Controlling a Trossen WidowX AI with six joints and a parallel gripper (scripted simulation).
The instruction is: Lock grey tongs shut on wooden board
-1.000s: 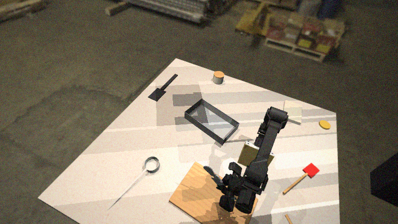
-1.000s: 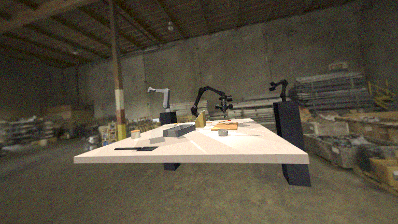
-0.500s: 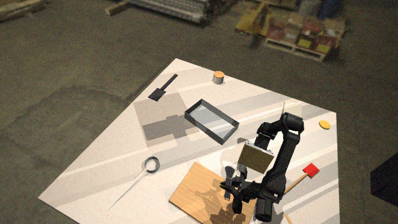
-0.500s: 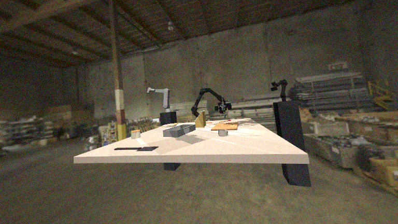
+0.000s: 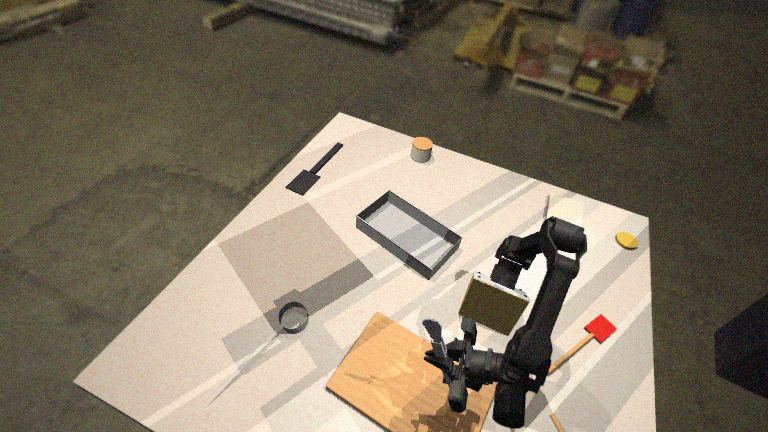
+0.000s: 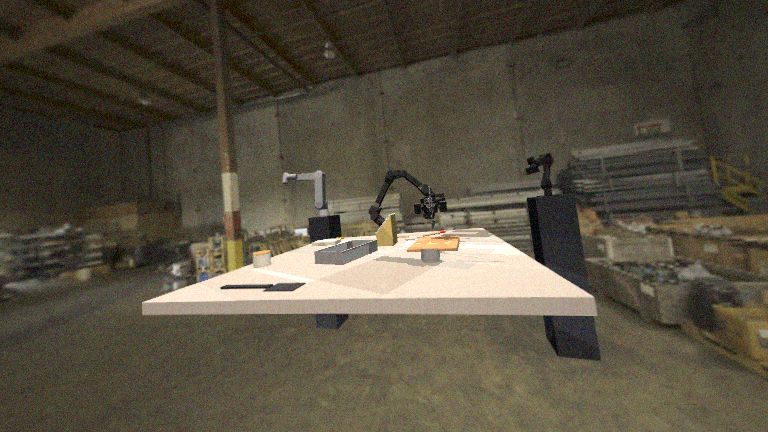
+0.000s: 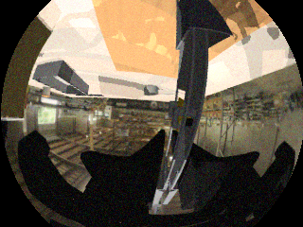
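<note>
Now: the wooden board 17 cm below my gripper tip. The rest, counted from my gripper tip: pale block (81 cm to the right, 21 cm behind, 16 cm below); grey roasting tin (42 cm to the right, 23 cm ahead, 15 cm below); black spatula (67 cm ahead, 52 cm to the right, 17 cm below).
</note>
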